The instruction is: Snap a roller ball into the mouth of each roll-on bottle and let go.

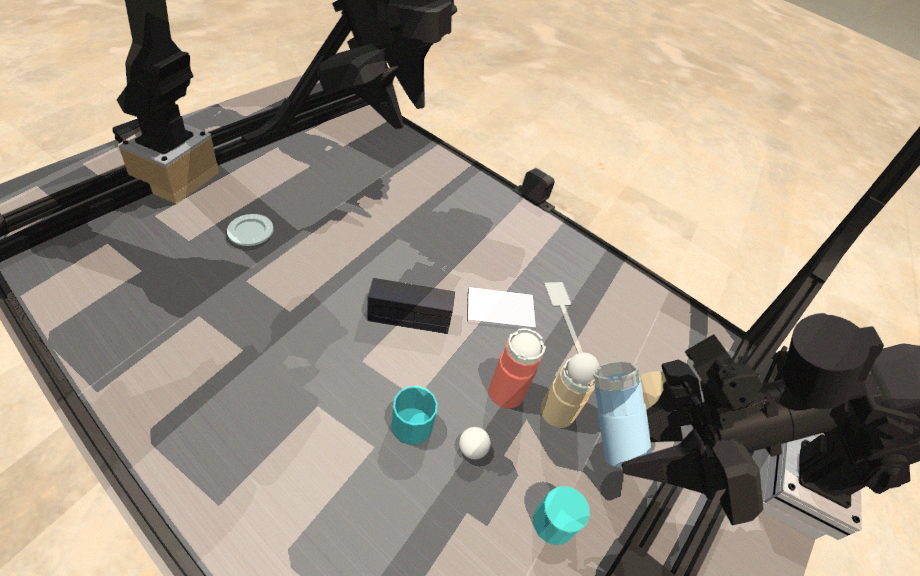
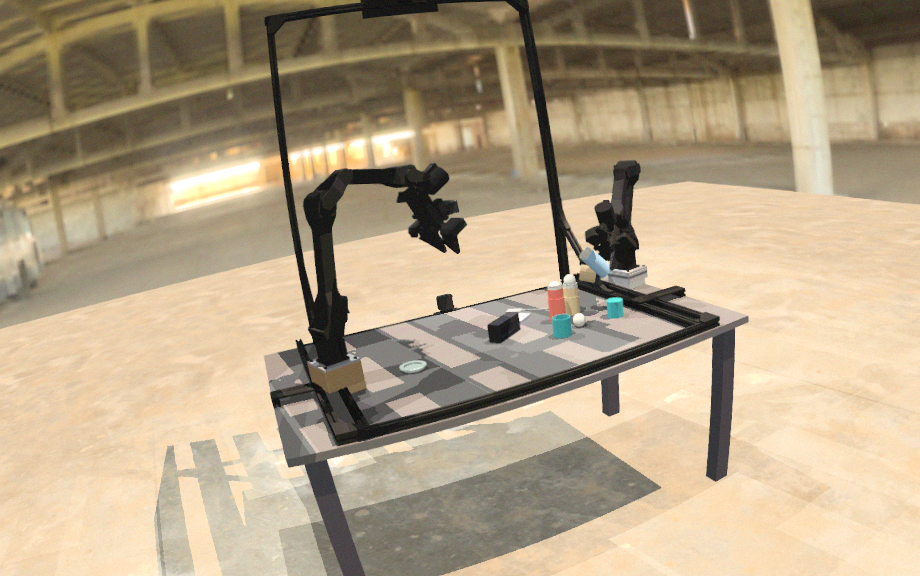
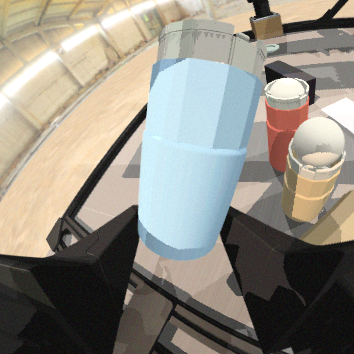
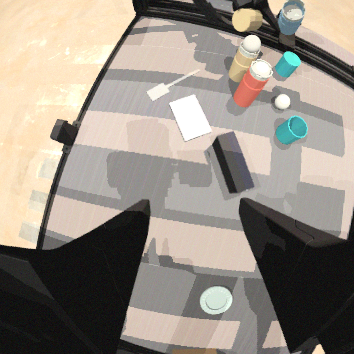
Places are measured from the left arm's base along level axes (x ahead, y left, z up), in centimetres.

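Pixels of known places: left gripper, fingertip midpoint: (image 1: pixel 617 452) (image 2: pixel 604 273) (image 3: pixel 178 210) (image 4: pixel 289 28); right gripper, fingertip midpoint: (image 1: pixel 410 117) (image 2: pixel 452 252) (image 4: pixel 194 205); left arm's base, origin of the base link: (image 1: pixel 824 473) (image 2: pixel 627 267); right arm's base, origin of the base link: (image 1: pixel 164 138) (image 2: pixel 332 359) (image 3: pixel 263 15).
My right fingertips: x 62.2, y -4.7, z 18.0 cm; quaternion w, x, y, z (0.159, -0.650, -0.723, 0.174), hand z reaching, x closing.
For each thing: its top centre in the pictures, then the offset to it from my right fingertips.
- light blue bottle, middle of its top: (image 3: pixel 130 45) (image 1: pixel 642 387) (image 2: pixel 593 245) dx -35.2, dy +17.3, dz -4.3 cm
- red bottle, middle of its top: (image 1: pixel 527 343) (image 3: pixel 285 87) (image 4: pixel 261 67) (image 2: pixel 554 284) dx -23.8, dy +11.6, dz -13.2 cm
- tan bottle, middle of its top: (image 3: pixel 316 148) (image 1: pixel 581 372) (image 4: pixel 250 46) (image 2: pixel 569 282) dx -30.6, dy +10.4, dz -14.6 cm
- loose white ball, middle of its top: (image 1: pixel 477 436) (image 4: pixel 286 97) (image 2: pixel 578 313) dx -23.7, dy +20.8, dz -20.2 cm
- teal cup, middle of its top: (image 1: pixel 415 405) (image 4: pixel 297 126) (image 2: pixel 561 317) dx -16.3, dy +22.0, dz -18.8 cm
- teal cylinder, middle of its top: (image 1: pixel 567 508) (image 2: pixel 614 299) (image 4: pixel 291 58) dx -35.4, dy +23.6, dz -19.1 cm
- black block, middle of its top: (image 1: pixel 412 293) (image 4: pixel 235 160) (image 3: pixel 286 69) (image 2: pixel 503 318) dx -7.4, dy +8.5, dz -18.8 cm
- white card, middle of its top: (image 1: pixel 501 306) (image 4: pixel 189 115) dx -17.3, dy -0.4, dz -23.2 cm
- pale spatula, middle of its top: (image 1: pixel 567 318) (image 4: pixel 174 81) dx -26.2, dy -4.5, dz -23.6 cm
- tan round piece, middle of its top: (image 1: pixel 660 385) (image 4: pixel 251 8) (image 2: pixel 587 264) dx -38.4, dy +10.2, dz -11.0 cm
- pale dish, middle of its top: (image 1: pixel 250 228) (image 4: pixel 215 300) (image 2: pixel 412 365) (image 3: pixel 267 47) dx +21.1, dy +8.7, dz -22.9 cm
My left gripper (image 1: pixel 638 444) (image 3: pixel 178 210) is shut on the light blue bottle (image 1: pixel 623 424) (image 2: pixel 595 262) (image 3: pixel 192 165) (image 4: pixel 290 22), holding it tilted above the table; its clear-collared mouth shows no ball. A red bottle (image 1: pixel 512 383) (image 2: pixel 556 303) (image 3: pixel 286 118) (image 4: pixel 248 91) stands upright with a white ball (image 1: pixel 525 344) low in its collar. Beside it a tan bottle (image 1: pixel 565 401) (image 3: pixel 308 192) stands with a ball (image 1: pixel 582 368) (image 3: pixel 318 141) (image 4: pixel 251 43) sitting higher at its mouth. A loose white ball (image 1: pixel 474 443) (image 2: pixel 578 319) (image 4: pixel 282 101) lies on the table. My right gripper (image 1: pixel 410 116) (image 2: pixel 451 251) (image 4: pixel 194 205) is open, empty and high.
A teal cup (image 1: pixel 414 424) and a teal cylinder (image 1: pixel 562 514) flank the loose ball. A black block (image 1: pixel 410 306), white card (image 1: pixel 501 307) and pale spatula (image 1: pixel 558 293) lie behind the bottles. A tan round piece (image 1: pixel 653 388) (image 4: pixel 247 20) is near the left gripper. A pale dish (image 1: pixel 234 232) lies farther left.
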